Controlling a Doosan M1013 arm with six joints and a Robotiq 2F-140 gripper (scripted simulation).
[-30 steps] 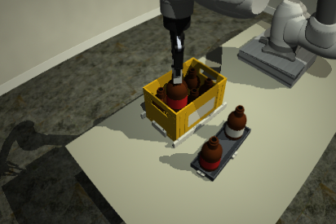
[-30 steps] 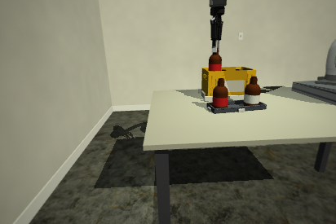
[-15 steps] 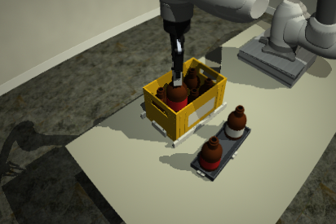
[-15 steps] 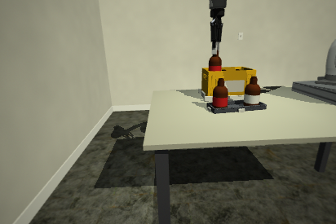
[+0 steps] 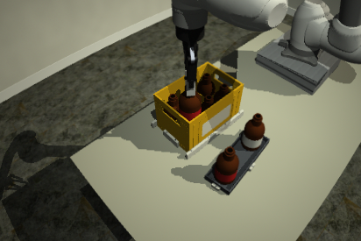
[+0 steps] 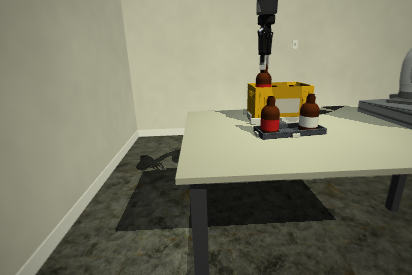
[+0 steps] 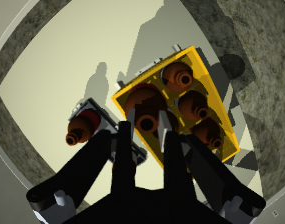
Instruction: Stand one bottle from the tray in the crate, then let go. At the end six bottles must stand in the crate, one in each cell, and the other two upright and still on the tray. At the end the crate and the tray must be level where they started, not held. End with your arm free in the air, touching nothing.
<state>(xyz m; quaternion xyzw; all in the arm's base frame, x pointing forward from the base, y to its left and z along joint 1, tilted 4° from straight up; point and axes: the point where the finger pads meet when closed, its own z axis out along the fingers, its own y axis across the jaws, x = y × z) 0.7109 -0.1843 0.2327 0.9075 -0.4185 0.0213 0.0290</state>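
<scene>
The yellow crate lies 20 cm below my hand, 10 cm behind it and 2 cm to the right of it. The rest, counted from my hand: tray: 27 cm below, 20 cm to the left, 2 cm behind.
</scene>
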